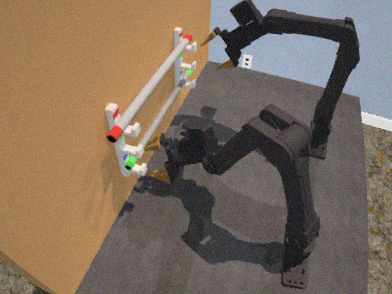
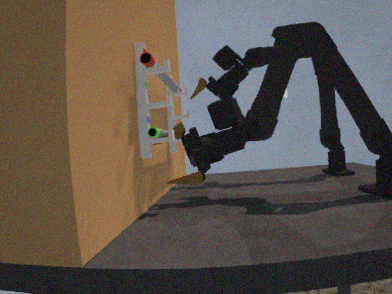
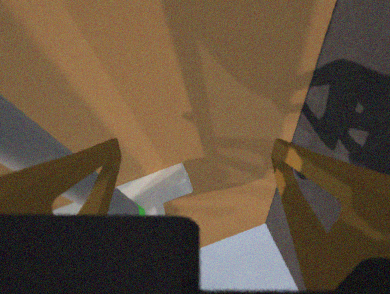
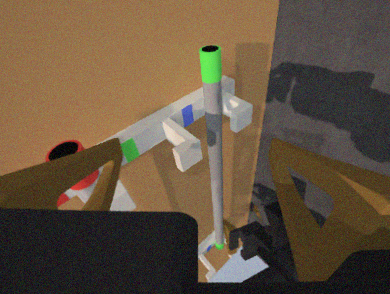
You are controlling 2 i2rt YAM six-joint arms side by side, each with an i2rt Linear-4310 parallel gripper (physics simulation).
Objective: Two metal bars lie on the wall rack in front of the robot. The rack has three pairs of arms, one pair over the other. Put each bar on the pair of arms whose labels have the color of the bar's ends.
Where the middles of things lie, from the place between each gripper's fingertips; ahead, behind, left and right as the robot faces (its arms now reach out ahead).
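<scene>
My left hand is 7 cm below the green-ended bar (image 4: 210, 56), and it is also 17 cm to the left of it and 1 cm short of it. As for the red-ended bar (image 1: 115, 133), I find it 22 cm above my left hand and 14 cm to the right of it.
Counting from my right hand instead, the green-ended bar is 8 cm below it, 23 cm to the left of it and 6 cm ahead of it, while the red-ended bar is 7 cm above that same right hand, 6 cm ahead of it and 26 cm to the left of it.
</scene>
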